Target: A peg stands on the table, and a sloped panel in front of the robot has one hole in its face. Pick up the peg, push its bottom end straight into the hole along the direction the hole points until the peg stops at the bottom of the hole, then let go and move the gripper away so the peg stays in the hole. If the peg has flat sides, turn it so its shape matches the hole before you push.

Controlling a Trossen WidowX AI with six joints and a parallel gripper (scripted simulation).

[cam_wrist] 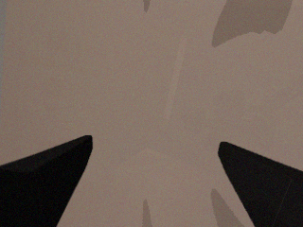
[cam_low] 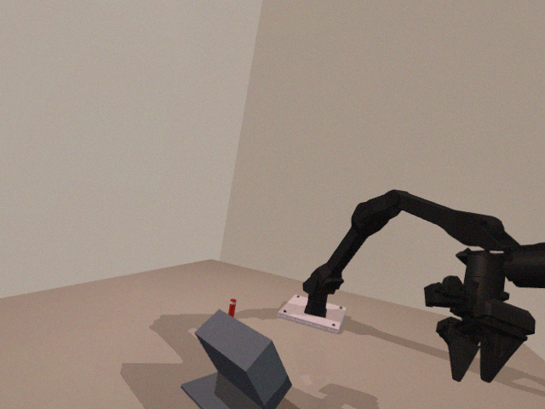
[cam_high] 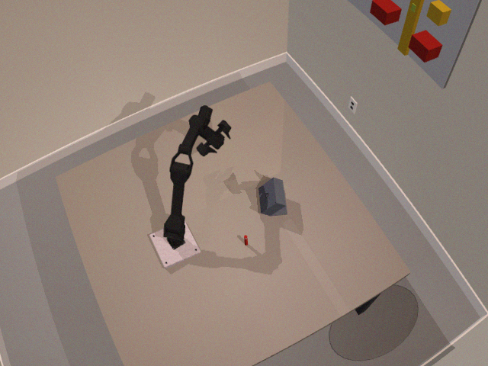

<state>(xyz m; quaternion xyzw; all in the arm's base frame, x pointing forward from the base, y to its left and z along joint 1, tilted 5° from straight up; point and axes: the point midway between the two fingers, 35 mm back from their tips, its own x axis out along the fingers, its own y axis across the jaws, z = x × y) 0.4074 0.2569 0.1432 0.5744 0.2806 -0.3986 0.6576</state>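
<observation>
Now: gripper tip 440 mm to the left of the red peg, 180 mm past it and 50 mm above it. Round my gripper tip: sloped panel: 340 mm to the right, 40 mm below, 30 mm ahead; then blue-grey foot: 350 mm to the right, 100 mm below, 50 mm ahead.
</observation>
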